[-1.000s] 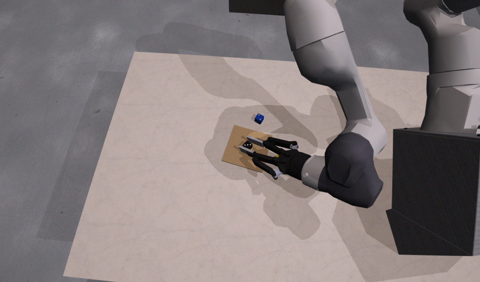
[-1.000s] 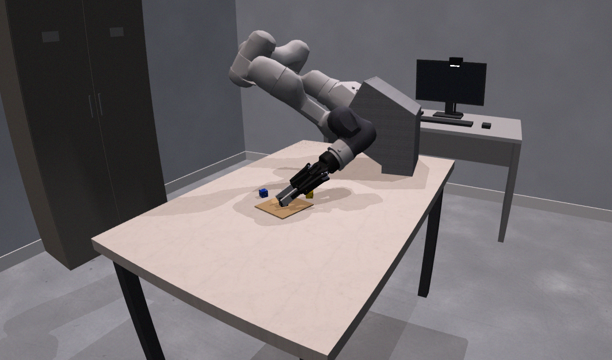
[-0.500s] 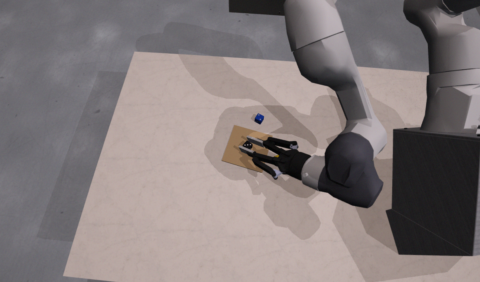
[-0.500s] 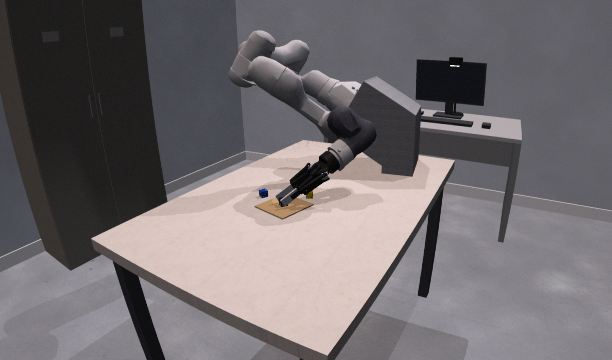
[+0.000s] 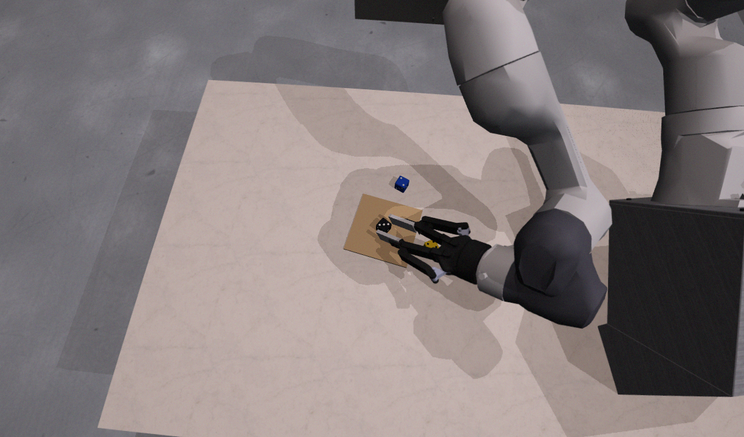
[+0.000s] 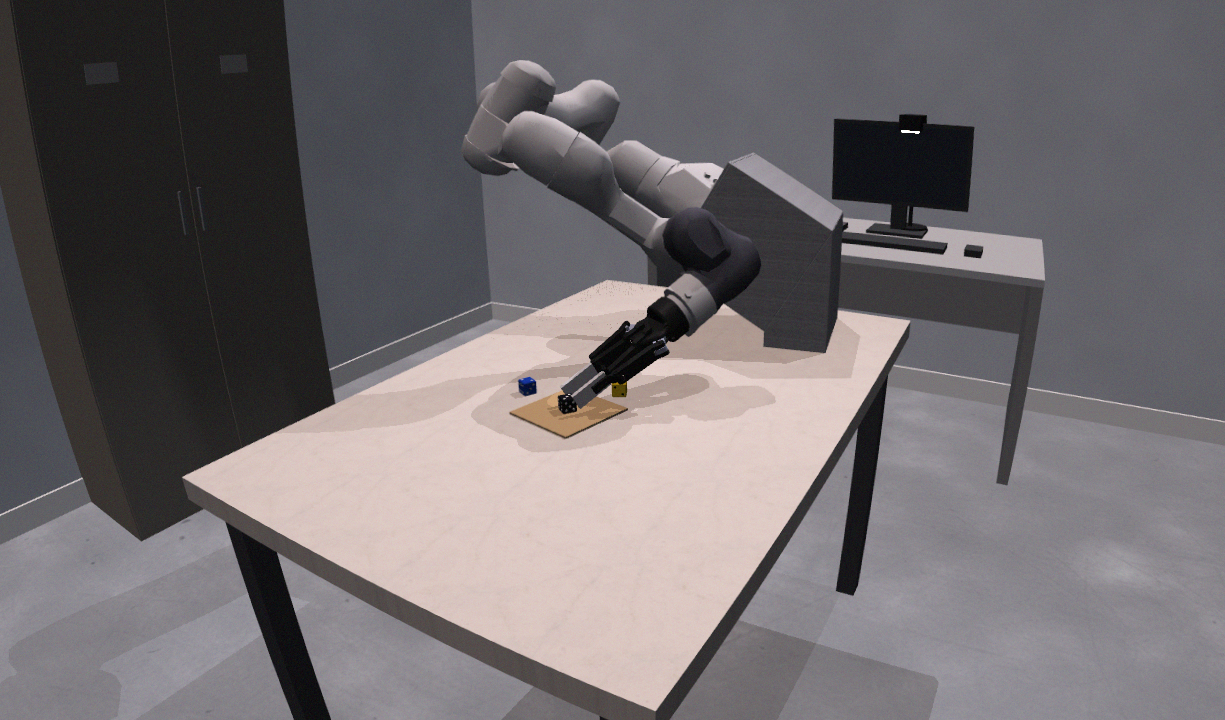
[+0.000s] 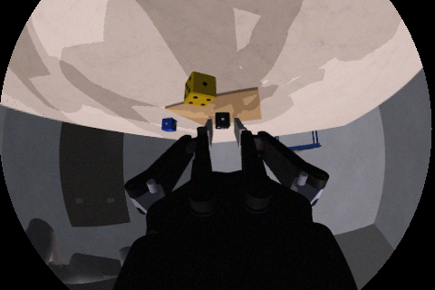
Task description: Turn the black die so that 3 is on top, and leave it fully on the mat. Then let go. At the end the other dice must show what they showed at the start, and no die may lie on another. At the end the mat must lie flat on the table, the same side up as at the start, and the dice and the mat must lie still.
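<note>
My hand is 3 cm short of the black die, 3 cm above it and 2 cm to the left of it. From my hand the other things lie so: tan mat (4 cm below, 3 cm ahead, 2 cm to the right); blue die (13 cm to the right, 3 cm below, 1 cm behind); yellow die (8 cm behind, 3 cm below, 2 cm to the left).
</note>
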